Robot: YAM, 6 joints.
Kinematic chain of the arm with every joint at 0, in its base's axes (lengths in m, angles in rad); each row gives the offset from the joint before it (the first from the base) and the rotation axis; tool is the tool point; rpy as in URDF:
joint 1: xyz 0 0 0.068 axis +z
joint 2: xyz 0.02 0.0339 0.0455 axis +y
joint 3: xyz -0.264 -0.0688 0 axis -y
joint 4: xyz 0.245 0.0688 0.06 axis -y
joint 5: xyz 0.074 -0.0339 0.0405 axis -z
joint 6: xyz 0.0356 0 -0.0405 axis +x
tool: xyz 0 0 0 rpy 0 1.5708 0
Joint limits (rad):
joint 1: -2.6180..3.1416
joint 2: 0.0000..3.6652
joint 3: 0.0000..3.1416
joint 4: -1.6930..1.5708
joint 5: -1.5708..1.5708
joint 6: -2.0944..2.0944
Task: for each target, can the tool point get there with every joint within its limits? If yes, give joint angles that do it. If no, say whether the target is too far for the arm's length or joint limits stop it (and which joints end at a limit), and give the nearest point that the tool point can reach.
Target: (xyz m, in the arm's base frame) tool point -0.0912 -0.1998 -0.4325
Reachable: no: joint limits stop it (at a limit: joint 2) | nearest point -0.0927 -0.2032 -0.3795 | short by 0.053 m
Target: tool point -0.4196 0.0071 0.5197
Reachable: yes | joints -0.0946 0.5887 2.5750 0.4130 1.1576 -1.1507
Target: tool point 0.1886 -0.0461 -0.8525
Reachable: no: too far | nearest point 0.2186 -0.0534 -0.3796 | short by 0.474 m
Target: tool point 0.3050 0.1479 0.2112
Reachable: yes | joints 0.5472 1.6442 0.8972 0.2393 1.1436 -1.5926
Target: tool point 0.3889 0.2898 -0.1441
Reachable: yes | joints 0.5750 3.1898 2.2893 -0.6581 -1.1000 0.6952
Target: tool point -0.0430 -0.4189 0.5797
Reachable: yes | joints -1.6464 2.0809 2.5526 0.2481 0.3209 -1.7603
